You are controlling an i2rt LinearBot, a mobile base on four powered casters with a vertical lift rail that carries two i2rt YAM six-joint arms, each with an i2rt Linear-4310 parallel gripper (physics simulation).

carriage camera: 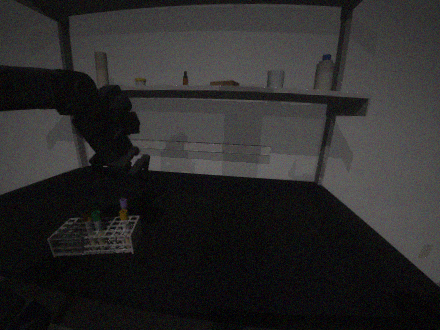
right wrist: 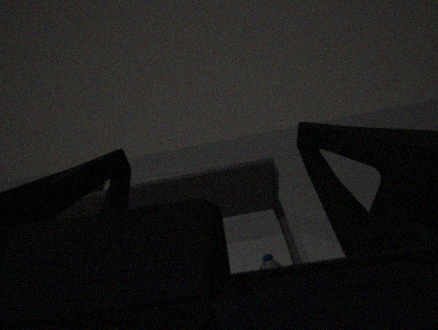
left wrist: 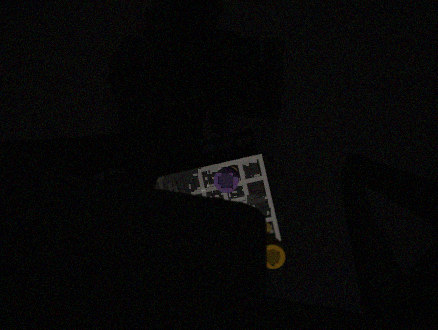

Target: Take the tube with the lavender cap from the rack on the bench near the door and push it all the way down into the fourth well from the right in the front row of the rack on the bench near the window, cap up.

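Places are measured from the left arm's base along level axes (x back, y right, z up), in metres.
Pixels of known places: left gripper, fingertip midpoint: (carriage camera: 131, 179) (left wrist: 253, 151); right gripper, fingertip midpoint: (right wrist: 212, 146).
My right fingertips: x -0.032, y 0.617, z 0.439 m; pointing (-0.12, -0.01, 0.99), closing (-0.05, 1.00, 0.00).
Behind a point stands the place of what it marks.
A clear tube rack (carriage camera: 133, 242) @[x -0.243, y 0.064, z 0.088 m] (left wrist: 269, 190) @[x -0.283, y 0.053, z 0.118 m] stands on the dark bench at the lower left of the carriage view. The tube with the lavender cap (carriage camera: 123, 202) @[x -0.291, y 0.018, z 0.176 m] (left wrist: 226, 180) @[x -0.299, y 0.014, z 0.181 m] stands upright near its back right corner, cap up. My left gripper (carriage camera: 131, 162) (left wrist: 253, 151) @[x -0.321, y 0.032, z 0.233 m] is open and empty, pointing down above and behind the rack; its fingers are very dark in the left wrist view and a dark shape hides much of the rack there. My right gripper (right wrist: 212, 146) @[x -0.032, y 0.617, z 0.439 m] is open and empty, facing the wall and shelf. The window bench's rack does not show.
A yellow-orange cap (carriage camera: 123, 214) @[x -0.234, y 0.056, z 0.178 m] (left wrist: 275, 256) @[x -0.243, y 0.053, z 0.181 m] is close to the lavender one. A green cap (carriage camera: 96, 215) @[x -0.219, y -0.004, z 0.177 m] and an orange cap (carriage camera: 87, 219) @[x -0.212, y -0.026, z 0.167 m] are farther left. Behind the bench, a shelf (carriage camera: 240, 94) @[x -0.657, y 0.326, z 0.499 m] holds a blue-capped bottle (carriage camera: 324, 75) @[x -0.723, y 0.688, z 0.605 m] (right wrist: 268, 260) @[x -0.741, y 0.702, z 0.676 m], a pale beaker (carriage camera: 275, 79) @[x -0.689, y 0.469, z 0.569 m] and other items.
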